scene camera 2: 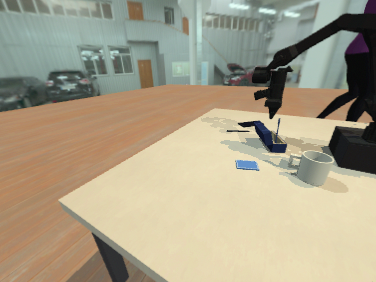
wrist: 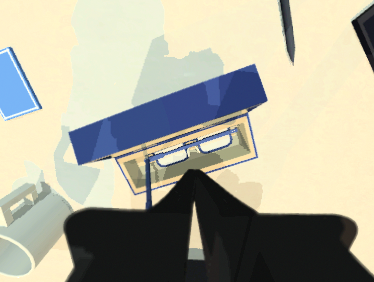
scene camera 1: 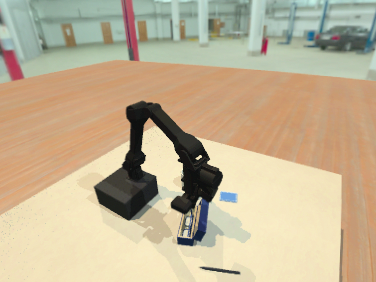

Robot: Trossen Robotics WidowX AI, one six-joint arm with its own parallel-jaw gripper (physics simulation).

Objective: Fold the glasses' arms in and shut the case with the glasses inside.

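Pixels of known places: gripper, fingertip midpoint: [scene camera 2: 270, 119] [wrist: 193, 175] [scene camera 1: 192, 208]; arm's base at its link origin: [scene camera 1: 135, 176].
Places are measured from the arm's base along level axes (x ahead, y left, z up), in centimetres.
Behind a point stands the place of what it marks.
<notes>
The blue case [scene camera 1: 185, 241] {x 34.9, y -13.5, z -8.1 cm} [scene camera 2: 279, 148] {x 28.5, y 1.9, z -8.4 cm} [wrist: 252, 143] {x 33.8, y -13.6, z -6.3 cm} stands open on the table, its cream-lined tray showing. Its lid [scene camera 1: 202, 226] {x 39.8, y -9.4, z -1.3 cm} [scene camera 2: 263, 134] {x 35.8, y 4.0, z -2.2 cm} [wrist: 167, 112] {x 37.9, y -4.1, z -1.3 cm} is raised along one long side. The glasses [scene camera 1: 187, 227] {x 32.1, y -7.3, z -8.6 cm} [wrist: 192, 145] {x 32.5, y -6.6, z -8.3 cm} lie inside the tray. One glasses arm [scene camera 2: 278, 127] [wrist: 148, 182] sticks up out of the case at the mug end. In the wrist view a blue bar runs along the tops of the lenses, probably the other arm folded in. My gripper [scene camera 2: 271, 116] {x 34.2, y -6.3, z 2.1 cm} [wrist: 193, 175] {x 34.2, y -6.3, z 2.1 cm} is shut and empty, above the case; in scene camera 1 it hides the case's back end.
A light grey mug [scene camera 2: 315, 171] {x 19.1, y 21.0, z -5.3 cm} [wrist: 37, 235] {x 20.8, y 13.5, z -3.9 cm} stands near the case's raised-arm end. A blue card-like item [scene camera 1: 228, 197] {x 39.7, y 17.6, z -10.0 cm} [scene camera 2: 247, 165] {x 39.0, y 19.0, z -10.0 cm} [wrist: 16, 85] {x 39.5, y 16.7, z -10.0 cm} lies on the lid side. A dark pen [scene camera 1: 220, 270] {x 50.1, y -16.4, z -9.7 cm} [scene camera 2: 237, 131] {x 50.3, y -15.6, z -10.1 cm} [wrist: 287, 30] {x 46.6, y -17.1, z -9.7 cm} and a dark flat object [scene camera 2: 245, 124] {x 48.1, y -29.1, z -9.7 cm} [wrist: 367, 35] {x 46.8, y -27.1, z -9.7 cm} lie past the other end.
</notes>
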